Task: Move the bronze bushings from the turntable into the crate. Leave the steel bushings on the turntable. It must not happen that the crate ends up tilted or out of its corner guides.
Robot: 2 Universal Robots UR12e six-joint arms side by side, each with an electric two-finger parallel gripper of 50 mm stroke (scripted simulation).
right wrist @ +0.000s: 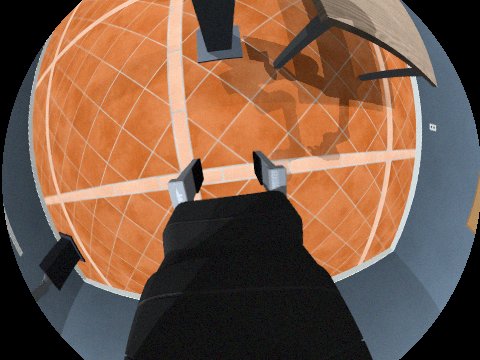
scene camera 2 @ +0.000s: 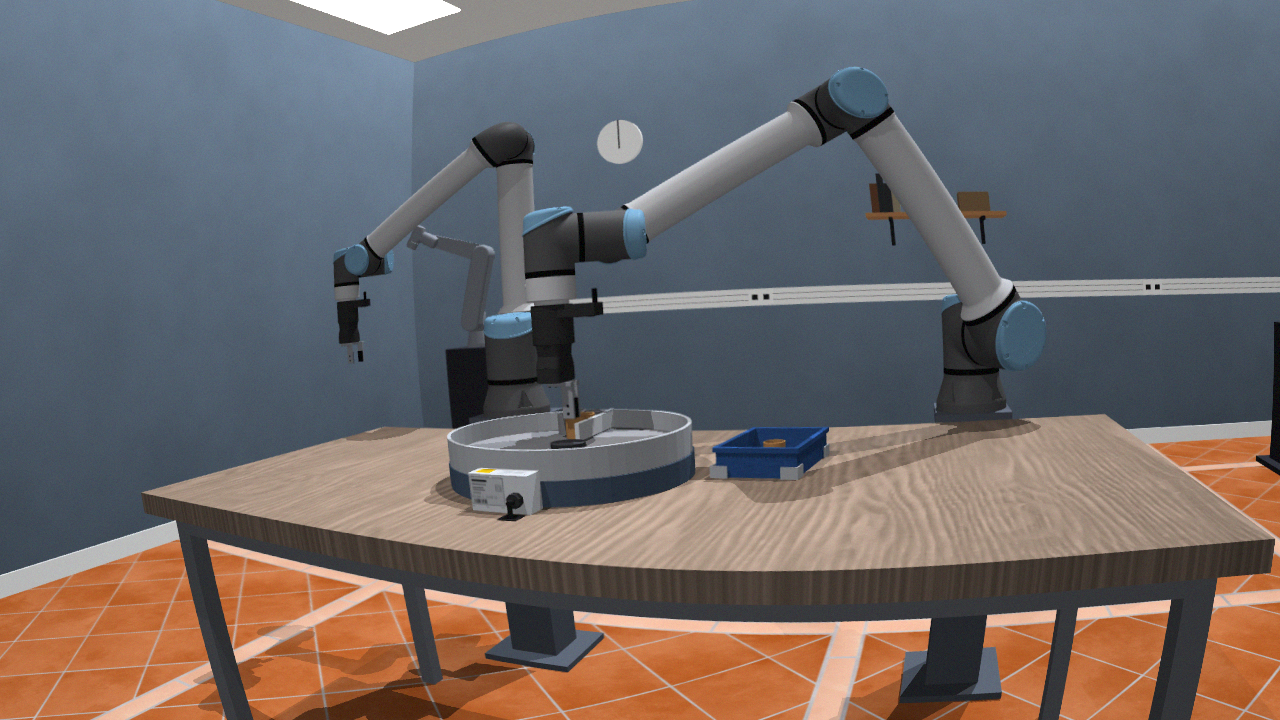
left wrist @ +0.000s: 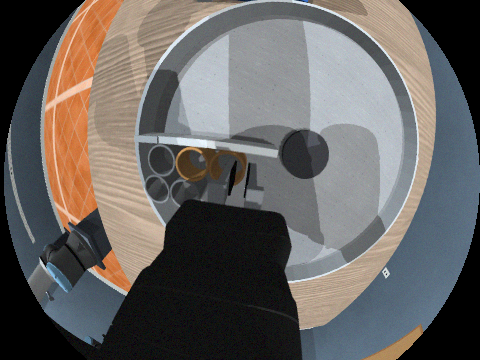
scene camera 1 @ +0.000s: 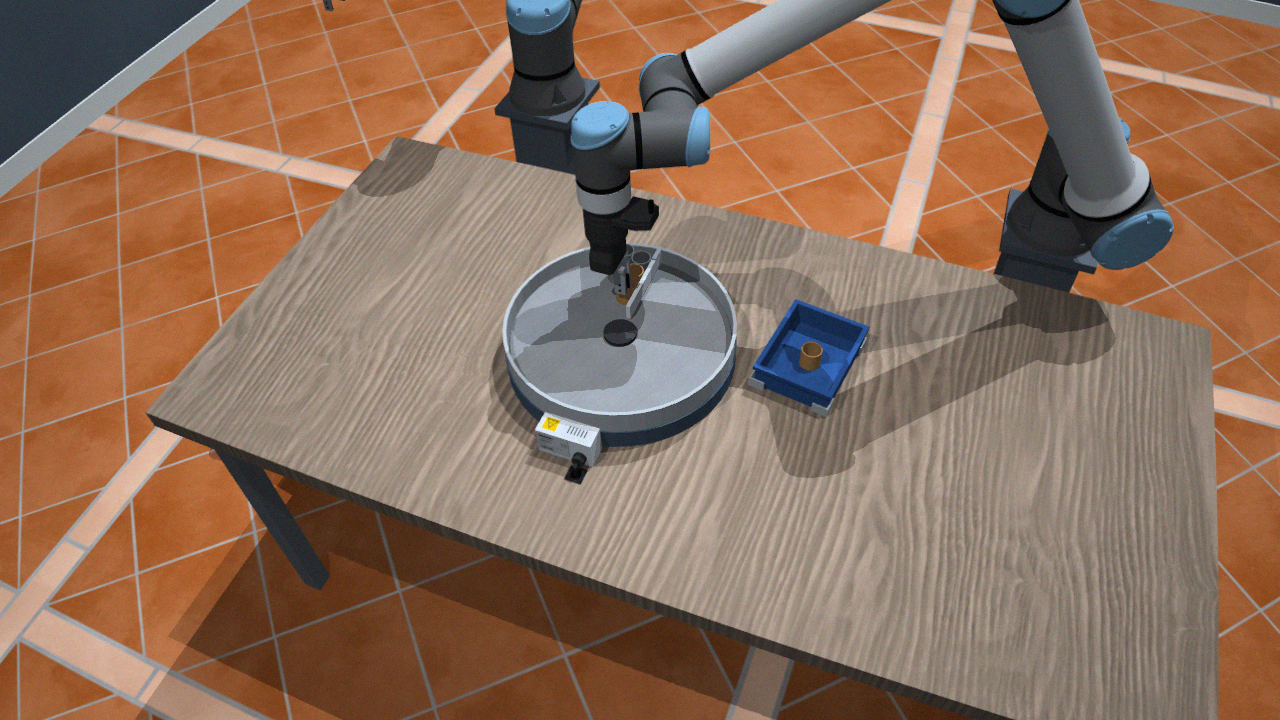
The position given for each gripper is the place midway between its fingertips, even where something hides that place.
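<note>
Blue crate (scene camera 1: 778, 366), visible also at (scene camera 2: 744, 455); in the right wrist view the crate is out of frame. A bronze bushing (left wrist: 186, 169) and a steel bushing (left wrist: 156, 159) are present. The left gripper (scene camera 2: 572, 417) appears at (left wrist: 241, 172) and (scene camera 1: 622, 289) too. The right gripper (scene camera 2: 356, 362) can likewise be found at (right wrist: 227, 165).
</note>
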